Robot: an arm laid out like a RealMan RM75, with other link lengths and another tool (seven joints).
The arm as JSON. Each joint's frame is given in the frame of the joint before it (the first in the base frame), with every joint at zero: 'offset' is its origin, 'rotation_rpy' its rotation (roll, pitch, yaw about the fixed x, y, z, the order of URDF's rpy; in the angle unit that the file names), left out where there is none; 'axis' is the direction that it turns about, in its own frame. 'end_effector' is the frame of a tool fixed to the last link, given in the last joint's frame.
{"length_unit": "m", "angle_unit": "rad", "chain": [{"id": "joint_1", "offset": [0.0, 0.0, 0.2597], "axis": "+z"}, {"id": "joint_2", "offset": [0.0, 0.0, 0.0], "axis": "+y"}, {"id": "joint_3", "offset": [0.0, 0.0, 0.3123], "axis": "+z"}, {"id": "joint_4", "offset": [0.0, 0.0, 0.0], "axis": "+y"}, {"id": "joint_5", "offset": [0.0, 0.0, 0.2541], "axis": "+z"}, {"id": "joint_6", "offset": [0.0, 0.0, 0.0], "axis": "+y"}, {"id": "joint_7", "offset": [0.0, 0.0, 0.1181], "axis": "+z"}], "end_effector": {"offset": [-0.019, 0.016, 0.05], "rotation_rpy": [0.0, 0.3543, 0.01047]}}
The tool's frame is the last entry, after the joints.
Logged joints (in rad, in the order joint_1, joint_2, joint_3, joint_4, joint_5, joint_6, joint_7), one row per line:
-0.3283 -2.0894 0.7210 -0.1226 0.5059 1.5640 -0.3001
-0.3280 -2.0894 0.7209 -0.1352 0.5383 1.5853 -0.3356
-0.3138 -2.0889 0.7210 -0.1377 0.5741 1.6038 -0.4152
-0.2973 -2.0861 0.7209 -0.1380 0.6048 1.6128 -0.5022
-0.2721 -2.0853 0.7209 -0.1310 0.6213 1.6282 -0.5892
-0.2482 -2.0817 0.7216 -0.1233 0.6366 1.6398 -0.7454
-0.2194 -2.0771 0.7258 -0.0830 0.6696 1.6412 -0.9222
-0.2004 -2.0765 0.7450 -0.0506 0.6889 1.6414 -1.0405
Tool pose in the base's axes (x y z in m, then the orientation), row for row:
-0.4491 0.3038 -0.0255 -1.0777 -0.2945 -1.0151
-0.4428 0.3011 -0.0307 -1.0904 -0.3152 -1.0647
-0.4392 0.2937 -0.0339 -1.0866 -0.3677 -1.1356
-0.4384 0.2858 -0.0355 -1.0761 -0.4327 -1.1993
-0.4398 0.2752 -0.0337 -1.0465 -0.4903 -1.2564
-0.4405 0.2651 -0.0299 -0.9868 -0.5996 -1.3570
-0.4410 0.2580 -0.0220 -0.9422 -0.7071 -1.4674
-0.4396 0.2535 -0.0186 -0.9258 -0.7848 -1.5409
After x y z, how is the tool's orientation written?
As a rotation vector, in radians.
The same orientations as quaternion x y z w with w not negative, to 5 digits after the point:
-0.48913 -0.13366 -0.46072 0.72844
-0.49182 -0.14217 -0.48023 0.71223
-0.48621 -0.16453 -0.50814 0.69161
-0.47778 -0.19212 -0.53248 0.67177
-0.46199 -0.21645 -0.55465 0.65732
-0.43067 -0.26169 -0.59224 0.62872
-0.40461 -0.30365 -0.63014 0.58908
-0.39218 -0.33245 -0.65275 0.55641

